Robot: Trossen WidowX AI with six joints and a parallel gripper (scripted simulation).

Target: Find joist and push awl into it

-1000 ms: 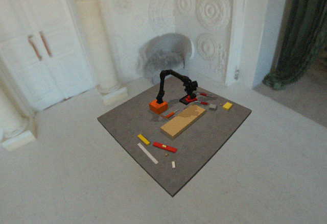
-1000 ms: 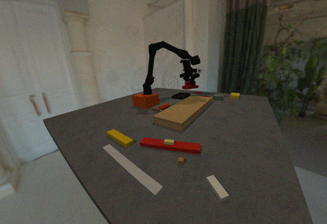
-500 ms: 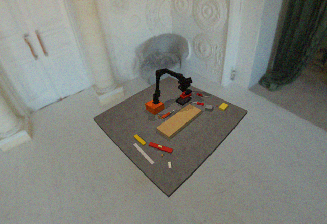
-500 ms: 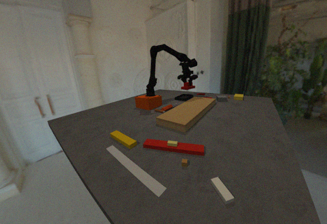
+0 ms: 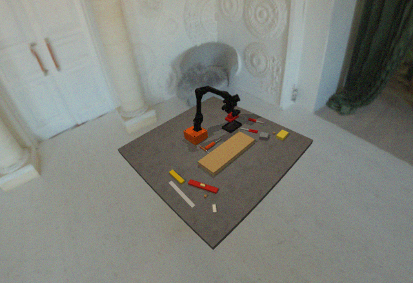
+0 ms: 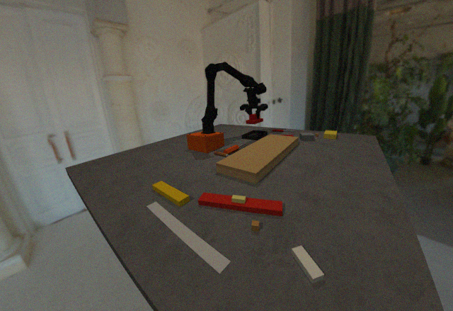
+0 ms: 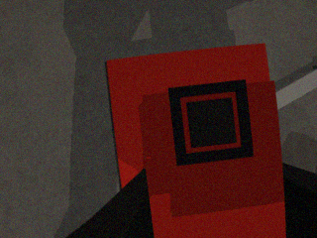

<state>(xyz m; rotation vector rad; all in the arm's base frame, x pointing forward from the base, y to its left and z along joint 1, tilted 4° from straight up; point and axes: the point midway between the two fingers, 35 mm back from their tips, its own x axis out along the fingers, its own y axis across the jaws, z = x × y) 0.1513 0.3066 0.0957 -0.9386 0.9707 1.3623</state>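
Now: the black tray 1 cm to the right of my gripper tip and 11 cm below it. Round my gripper tip: grey block 33 cm ahead, 6 cm to the left, 11 cm below; red stud finder 1 cm to the left, 2 cm above; orange-handled awl 5 cm ahead, 29 cm to the right, 11 cm below.
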